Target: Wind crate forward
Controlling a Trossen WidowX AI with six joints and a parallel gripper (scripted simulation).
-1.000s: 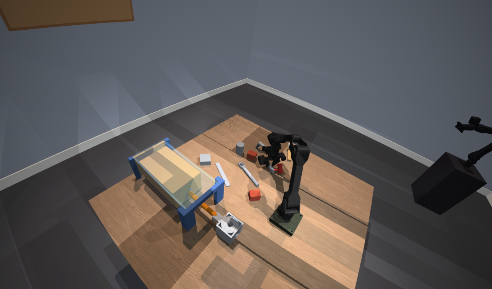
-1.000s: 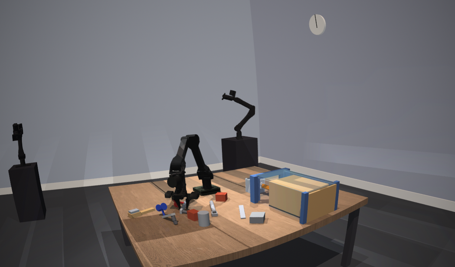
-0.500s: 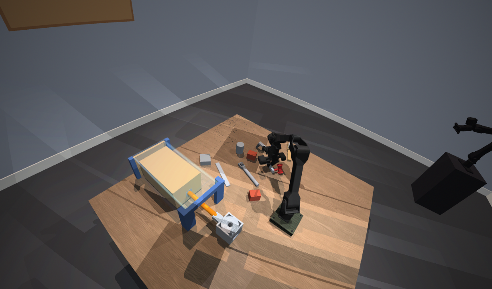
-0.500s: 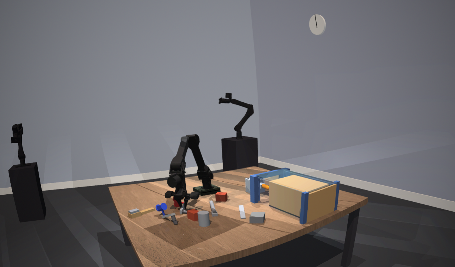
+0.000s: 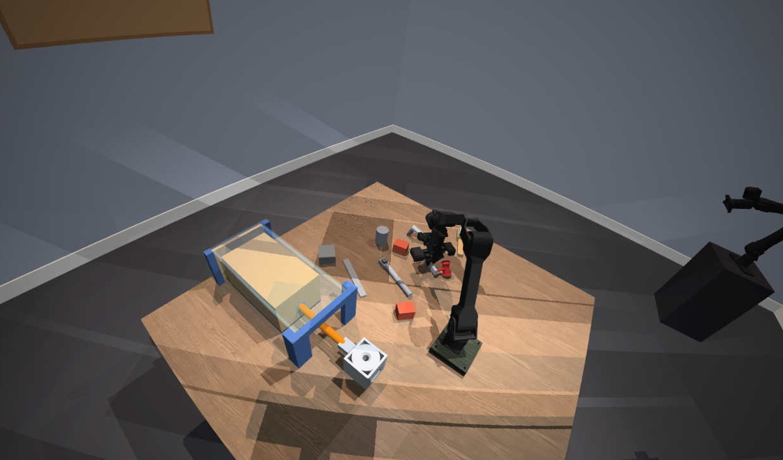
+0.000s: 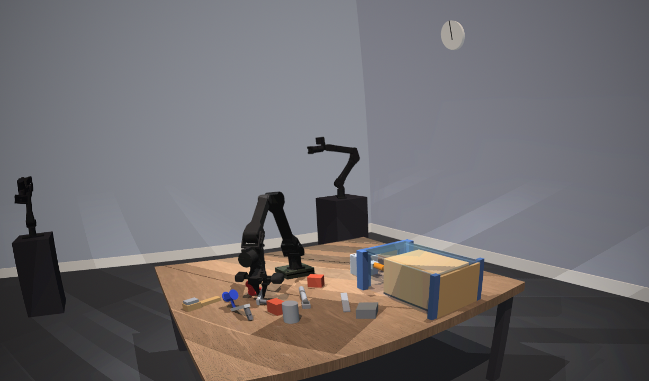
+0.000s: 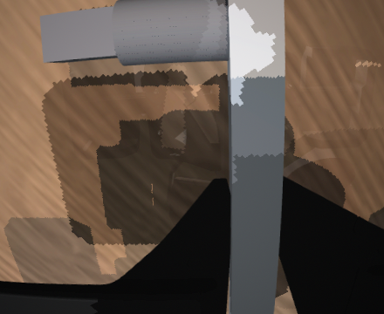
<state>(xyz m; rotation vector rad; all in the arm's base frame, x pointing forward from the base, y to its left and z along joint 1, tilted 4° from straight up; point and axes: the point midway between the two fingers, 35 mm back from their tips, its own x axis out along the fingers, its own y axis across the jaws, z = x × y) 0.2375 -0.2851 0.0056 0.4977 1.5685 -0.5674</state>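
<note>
Right now the red knob is 6 cm behind my gripper tip and 2 cm above it. Also, from my gripper tip: blue knob: 5 cm ahead, 14 cm to the right, 3 cm above; wooden-handled tool: 5 cm behind, 25 cm to the right, 1 cm above; winch handle: 2 cm behind, 1 cm above.
</note>
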